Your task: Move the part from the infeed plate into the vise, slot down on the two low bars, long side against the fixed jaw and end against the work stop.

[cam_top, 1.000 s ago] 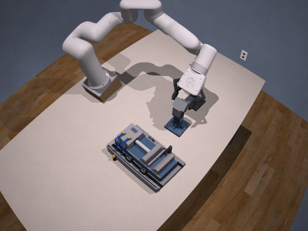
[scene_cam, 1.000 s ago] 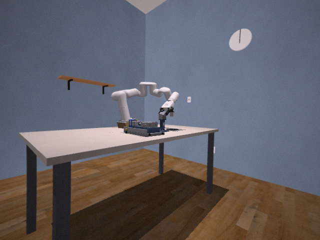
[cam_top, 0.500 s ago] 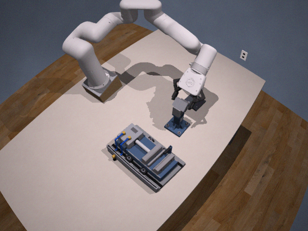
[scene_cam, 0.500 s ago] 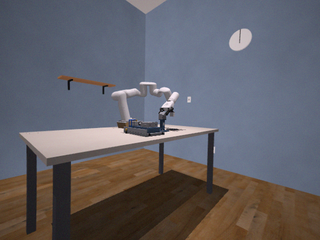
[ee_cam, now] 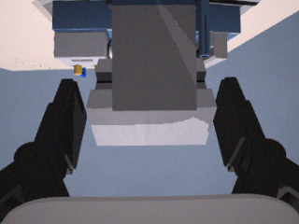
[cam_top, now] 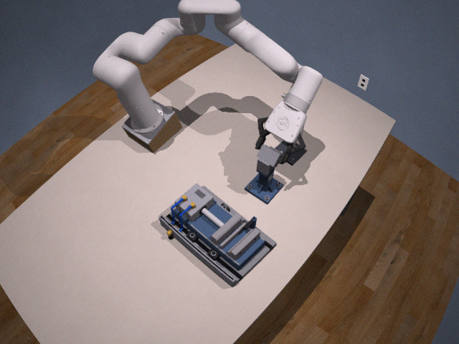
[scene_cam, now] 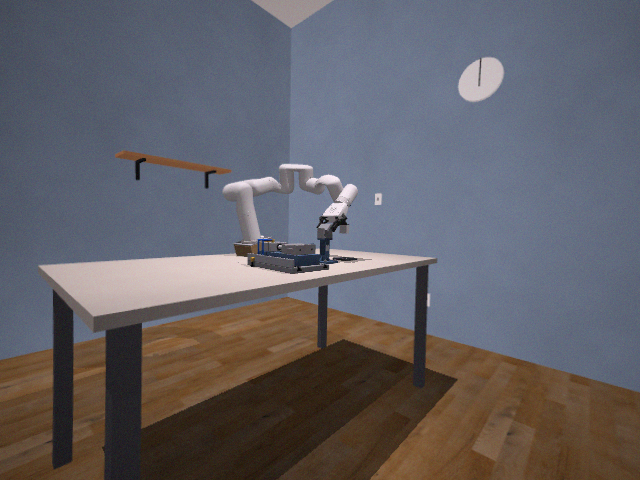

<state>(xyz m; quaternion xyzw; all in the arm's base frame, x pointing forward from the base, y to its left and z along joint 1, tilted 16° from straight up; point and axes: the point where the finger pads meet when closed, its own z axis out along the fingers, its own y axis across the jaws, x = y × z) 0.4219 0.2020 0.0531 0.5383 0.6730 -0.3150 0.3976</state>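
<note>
My hand is 10 mm above the part. The rest, counted from my hand: white cylinder rod 230 mm to the right, 80 mm below, 30 mm ahead; then blue post 150 mm to the right, 110 mm ahead, 100 mm below; then work stop 180 mm to the right, 110 mm ahead, 70 mm below.
</note>
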